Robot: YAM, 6 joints.
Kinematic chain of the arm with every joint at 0, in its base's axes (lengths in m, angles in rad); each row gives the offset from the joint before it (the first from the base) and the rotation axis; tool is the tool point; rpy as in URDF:
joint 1: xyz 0 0 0.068 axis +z
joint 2: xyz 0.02 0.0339 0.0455 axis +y
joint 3: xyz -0.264 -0.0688 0 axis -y
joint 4: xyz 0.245 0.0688 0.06 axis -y
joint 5: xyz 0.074 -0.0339 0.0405 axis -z
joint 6: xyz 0.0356 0 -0.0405 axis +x
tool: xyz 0 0 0 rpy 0 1.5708 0
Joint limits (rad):
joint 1: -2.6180..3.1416
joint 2: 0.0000..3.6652
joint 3: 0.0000..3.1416
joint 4: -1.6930..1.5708
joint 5: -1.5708..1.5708
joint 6: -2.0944..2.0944
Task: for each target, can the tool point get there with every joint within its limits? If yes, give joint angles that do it. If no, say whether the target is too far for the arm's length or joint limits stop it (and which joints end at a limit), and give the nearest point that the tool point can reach.
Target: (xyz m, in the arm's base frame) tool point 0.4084 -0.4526 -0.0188
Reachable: yes | joints -0.8250 3.0613 2.3491 0.3481 0.2006 -0.4598
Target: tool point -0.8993 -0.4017 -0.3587
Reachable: no: too far | nearest point -0.5067 -0.2840 -0.1625 | short by 0.454 m
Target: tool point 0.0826 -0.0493 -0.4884
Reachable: no: joint limits stop it (at a limit: joint 2) | nearest point 0.1176 -0.0702 -0.3627 | short by 0.132 m
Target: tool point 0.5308 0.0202 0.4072
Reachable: yes | joints 0.1023 2.3983 2.4828 0.3394 1.2832 -0.6876
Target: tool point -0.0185 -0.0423 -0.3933
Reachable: no: joint limits stop it (at a limit: joint 2) | nearest point -0.0307 -0.0702 -0.3369 | short by 0.064 m
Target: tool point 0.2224 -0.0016 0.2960
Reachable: yes | joints -0.1633 1.3697 1.1547 -1.3525 -1.3275 -1.1352
